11 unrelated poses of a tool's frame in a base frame.
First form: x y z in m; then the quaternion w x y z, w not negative.
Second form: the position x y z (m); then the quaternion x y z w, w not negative. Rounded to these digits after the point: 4 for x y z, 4 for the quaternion.
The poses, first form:
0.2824 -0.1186 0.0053 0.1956 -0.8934 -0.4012 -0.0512
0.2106 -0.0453 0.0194 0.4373 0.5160 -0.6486 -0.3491
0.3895 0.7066 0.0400 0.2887 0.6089 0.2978 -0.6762
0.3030 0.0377 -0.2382 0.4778 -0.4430 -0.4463 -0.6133
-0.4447 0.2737 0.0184 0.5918 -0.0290 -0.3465 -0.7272
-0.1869 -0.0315 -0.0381 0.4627 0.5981 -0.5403 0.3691
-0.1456 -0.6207 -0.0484 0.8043 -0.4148 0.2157 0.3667
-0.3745 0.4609 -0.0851 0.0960 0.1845 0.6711 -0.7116
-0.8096 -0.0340 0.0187 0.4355 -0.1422 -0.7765 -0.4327
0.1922 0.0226 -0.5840 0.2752 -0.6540 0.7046 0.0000
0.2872 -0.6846 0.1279 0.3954 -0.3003 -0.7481 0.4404
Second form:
0.2824 -0.1186 0.0053 -0.8934 -0.4012 -0.0512 0.1956
0.2106 -0.0453 0.0194 0.5160 -0.6486 -0.3491 0.4373
0.3895 0.7066 0.0400 0.6089 0.2978 -0.6762 0.2887
0.3030 0.0377 -0.2382 -0.4430 -0.4463 -0.6133 0.4778
-0.4447 0.2737 0.0184 -0.0290 -0.3465 -0.7272 0.5918
-0.1869 -0.0315 -0.0381 0.5981 -0.5403 0.3691 0.4627
-0.1456 -0.6207 -0.0484 -0.4148 0.2157 0.3667 0.8043
-0.3745 0.4609 -0.0851 0.1845 0.6711 -0.7116 0.0960
-0.8096 -0.0340 0.0187 -0.1422 -0.7765 -0.4327 0.4355
0.1922 0.0226 -0.5840 -0.6540 0.7046 0.0000 0.2752
0.2872 -0.6846 0.1279 -0.3003 -0.7481 0.4404 0.3954

